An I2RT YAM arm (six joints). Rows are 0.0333 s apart.
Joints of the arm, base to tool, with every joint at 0 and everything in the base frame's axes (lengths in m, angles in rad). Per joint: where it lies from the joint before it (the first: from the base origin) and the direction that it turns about. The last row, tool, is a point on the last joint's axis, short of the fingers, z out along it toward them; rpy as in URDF.
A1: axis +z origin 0 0 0.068
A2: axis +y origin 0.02 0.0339 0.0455
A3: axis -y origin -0.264 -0.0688 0
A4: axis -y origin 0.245 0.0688 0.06
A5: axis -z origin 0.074 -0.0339 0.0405
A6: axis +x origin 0.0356 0 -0.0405
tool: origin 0 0 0 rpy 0 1.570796 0
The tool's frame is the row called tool.
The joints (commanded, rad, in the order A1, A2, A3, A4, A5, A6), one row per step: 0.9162 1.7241 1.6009 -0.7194 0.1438 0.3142; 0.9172 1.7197 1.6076 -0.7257 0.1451 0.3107; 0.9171 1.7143 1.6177 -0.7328 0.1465 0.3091; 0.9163 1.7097 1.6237 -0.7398 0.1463 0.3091; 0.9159 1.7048 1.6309 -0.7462 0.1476 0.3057; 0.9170 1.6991 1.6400 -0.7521 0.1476 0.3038; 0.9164 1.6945 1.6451 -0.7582 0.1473 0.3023; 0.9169 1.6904 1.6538 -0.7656 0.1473 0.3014; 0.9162 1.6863 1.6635 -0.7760 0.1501 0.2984; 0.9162 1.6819 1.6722 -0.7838 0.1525 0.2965; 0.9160 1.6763 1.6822 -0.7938 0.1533 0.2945
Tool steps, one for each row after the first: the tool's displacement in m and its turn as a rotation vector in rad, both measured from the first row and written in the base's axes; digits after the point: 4 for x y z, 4 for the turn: -0.0009 -0.0007 0.0033 0.0014 -0.0052 0.0027; -0.0016 -0.0017 0.0080 0.0066 -0.0119 0.0028; -0.0022 -0.0029 0.0111 0.0096 -0.0139 0.0022; -0.0028 -0.0041 0.0147 0.0117 -0.0197 0.0034; -0.0040 -0.0050 0.0192 0.0178 -0.0259 0.0058; -0.0047 -0.0062 0.0221 0.0200 -0.0286 0.0065; -0.0056 -0.0071 0.0258 0.0238 -0.0323 0.0076; -0.0063 -0.0086 0.0296 0.0236 -0.0374 0.0071; -0.0071 -0.0098 0.0334 0.0257 -0.0428 0.0068; -0.0082 -0.0114 0.0378 0.0287 -0.0476 0.0075
